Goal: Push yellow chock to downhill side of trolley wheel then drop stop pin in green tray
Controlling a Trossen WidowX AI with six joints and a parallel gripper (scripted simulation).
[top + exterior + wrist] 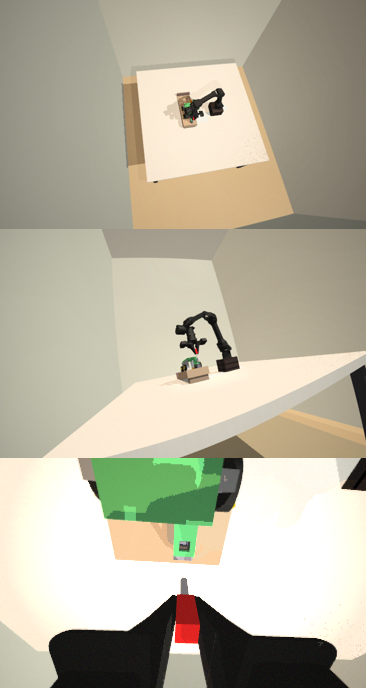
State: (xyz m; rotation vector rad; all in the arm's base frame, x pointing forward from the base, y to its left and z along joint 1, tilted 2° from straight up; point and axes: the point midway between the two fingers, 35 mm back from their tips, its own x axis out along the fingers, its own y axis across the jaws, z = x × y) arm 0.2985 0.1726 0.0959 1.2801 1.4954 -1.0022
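The green tray lies 7 cm behind my gripper tip, 26 cm to the right of it and 18 cm below it. Round my gripper tip: green trolley (4 cm ahead, 13 cm to the right, 7 cm below); then tan ramp (4 cm ahead, 13 cm to the right, 13 cm below); then red-headed stop pin (right at my gripper tip).
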